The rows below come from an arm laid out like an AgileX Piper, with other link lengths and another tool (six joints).
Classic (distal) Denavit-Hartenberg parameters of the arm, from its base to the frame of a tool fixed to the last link. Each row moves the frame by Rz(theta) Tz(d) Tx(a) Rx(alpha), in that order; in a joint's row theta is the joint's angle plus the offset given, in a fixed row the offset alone. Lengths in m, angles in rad.
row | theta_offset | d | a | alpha
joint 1 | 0.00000 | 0.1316 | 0.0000 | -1.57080
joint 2 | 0.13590 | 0.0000 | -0.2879 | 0.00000
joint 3 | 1.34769 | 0.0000 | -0.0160 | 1.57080
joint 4 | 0.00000 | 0.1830 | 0.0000 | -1.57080
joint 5 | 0.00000 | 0.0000 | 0.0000 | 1.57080
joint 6 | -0.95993 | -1.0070 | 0.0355 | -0.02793
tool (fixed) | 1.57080 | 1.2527 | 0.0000 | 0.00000
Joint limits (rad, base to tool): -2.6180..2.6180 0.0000..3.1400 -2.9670..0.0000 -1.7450..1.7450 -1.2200..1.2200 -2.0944..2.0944
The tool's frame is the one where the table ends.
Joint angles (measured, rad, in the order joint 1, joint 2, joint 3, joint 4, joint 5, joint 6), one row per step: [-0.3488, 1.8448, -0.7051, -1.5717, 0.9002, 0.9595]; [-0.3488, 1.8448, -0.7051, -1.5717, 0.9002, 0.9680]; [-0.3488, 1.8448, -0.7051, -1.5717, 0.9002, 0.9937]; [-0.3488, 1.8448, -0.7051, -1.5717, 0.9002, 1.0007]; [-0.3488, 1.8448, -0.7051, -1.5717, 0.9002, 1.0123]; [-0.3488, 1.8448, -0.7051, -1.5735, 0.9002, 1.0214]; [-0.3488, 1.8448, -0.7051, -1.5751, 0.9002, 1.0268]
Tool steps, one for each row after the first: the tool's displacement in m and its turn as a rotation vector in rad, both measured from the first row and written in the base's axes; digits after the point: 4 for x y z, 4 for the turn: [-0.0001, 0.0002, -0.0004, 0.0002, -0.0072, -0.0046]; [-0.0003, 0.0009, -0.0014, 0.0008, -0.0288, -0.0185]; [-0.0003, 0.0011, -0.0017, 0.0009, -0.0347, -0.0222]; [-0.0004, 0.0014, -0.0022, 0.0012, -0.0444, -0.0285]; [-0.0002, 0.0015, -0.0024, 0.0006, -0.0518, -0.0318]; [0.0001, 0.0014, -0.0024, 0.0000, -0.0561, -0.0333]
